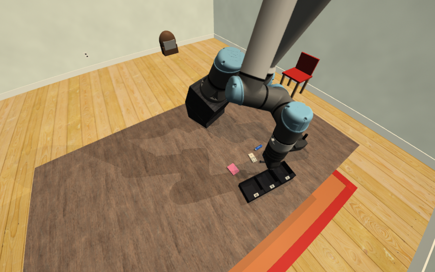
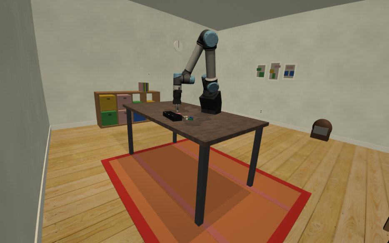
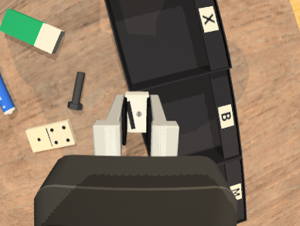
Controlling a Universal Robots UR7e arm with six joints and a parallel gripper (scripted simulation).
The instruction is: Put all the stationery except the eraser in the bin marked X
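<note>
My hand is 12 cm to the left of the pink sticky-note pad, 12 cm past it and 8 cm above it. The rest, counted from my hand: black bolt (8 cm below, 5 cm behind, 3 cm to the left); pencil sharpener (1 cm below); black three-part bin (6 cm below, 4 cm to the right, 3 cm ahead).
</note>
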